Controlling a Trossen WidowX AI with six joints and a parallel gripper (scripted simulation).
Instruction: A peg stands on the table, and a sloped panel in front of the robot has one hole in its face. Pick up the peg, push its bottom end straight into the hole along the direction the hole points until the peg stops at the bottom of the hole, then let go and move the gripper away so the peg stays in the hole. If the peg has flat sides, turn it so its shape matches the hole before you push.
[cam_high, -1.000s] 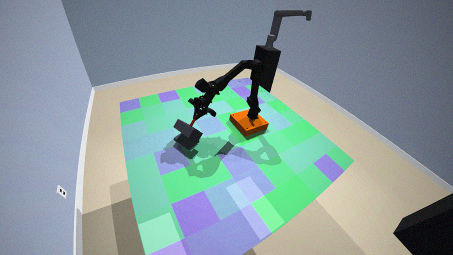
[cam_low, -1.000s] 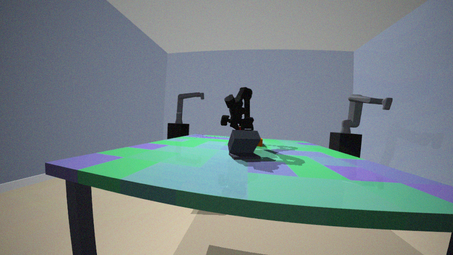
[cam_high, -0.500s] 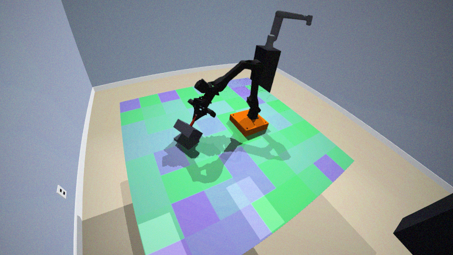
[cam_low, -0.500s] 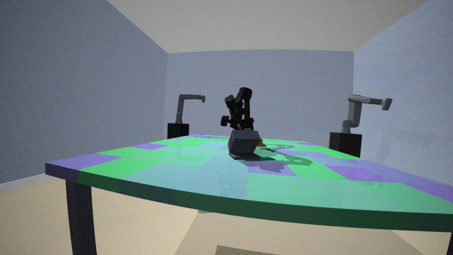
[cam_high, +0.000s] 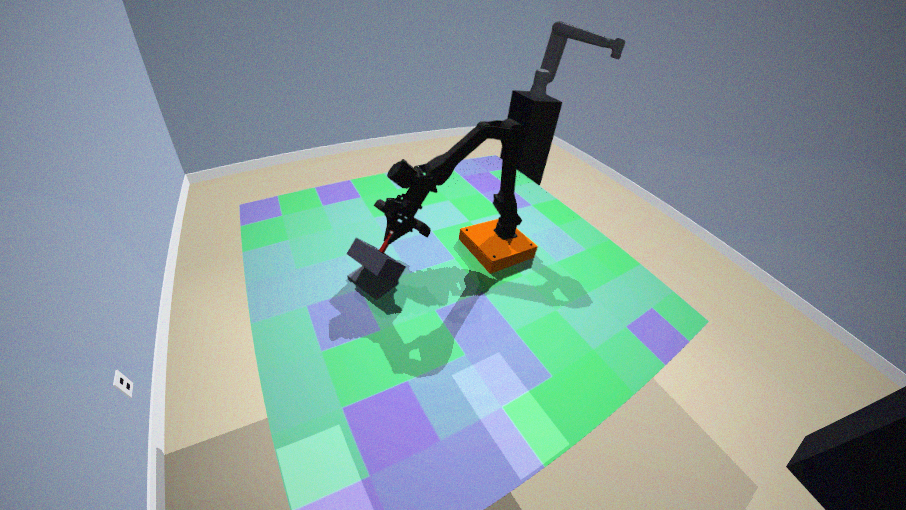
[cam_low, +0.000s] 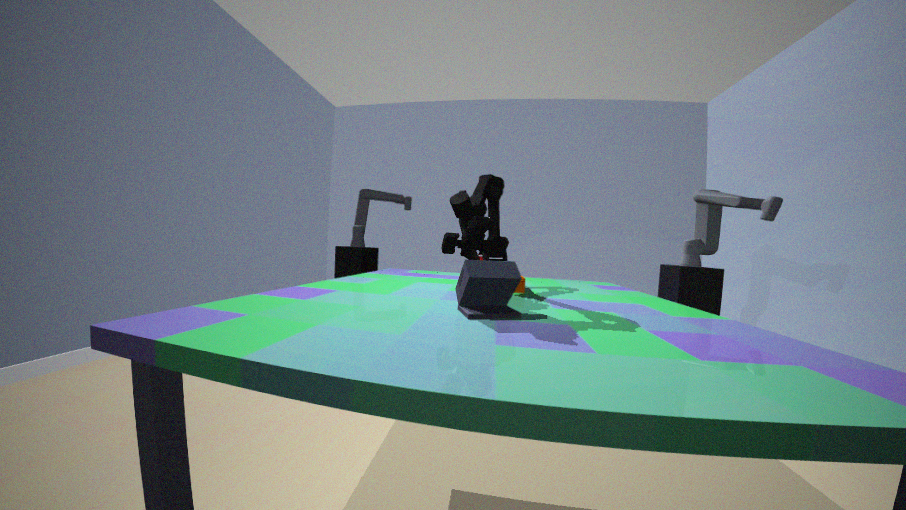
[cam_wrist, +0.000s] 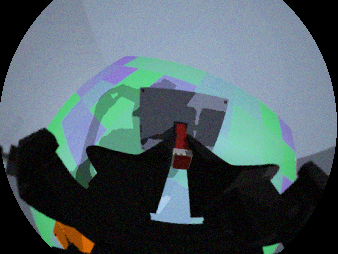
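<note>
My gripper tip is now 4 cm short of the dark grey sloped panel, 2 cm to the right of it and 4 cm above it. From my gripper tip the other things lie so: red peg 1 cm behind, 1 cm to the right, 1 cm above.
</note>
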